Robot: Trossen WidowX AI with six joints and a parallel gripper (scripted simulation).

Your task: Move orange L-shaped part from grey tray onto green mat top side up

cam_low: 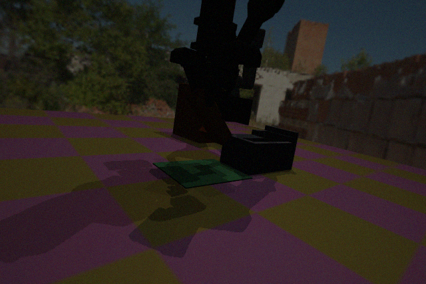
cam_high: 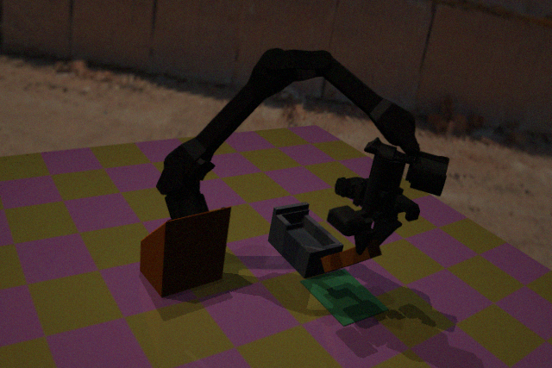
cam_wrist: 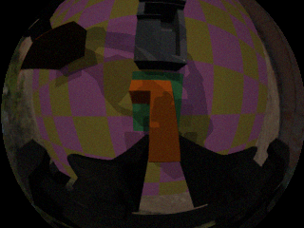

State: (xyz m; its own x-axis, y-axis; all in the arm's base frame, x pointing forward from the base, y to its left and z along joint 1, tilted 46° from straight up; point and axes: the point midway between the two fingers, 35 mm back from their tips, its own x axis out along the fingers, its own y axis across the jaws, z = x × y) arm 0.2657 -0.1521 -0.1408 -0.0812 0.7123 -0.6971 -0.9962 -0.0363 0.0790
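My gripper tip is now 140 mm above the green mat and 20 mm to the right of it. From my gripper tip the other things lie so: orange L-shaped part: 30 mm to the left, 30 mm below, 10 mm behind.
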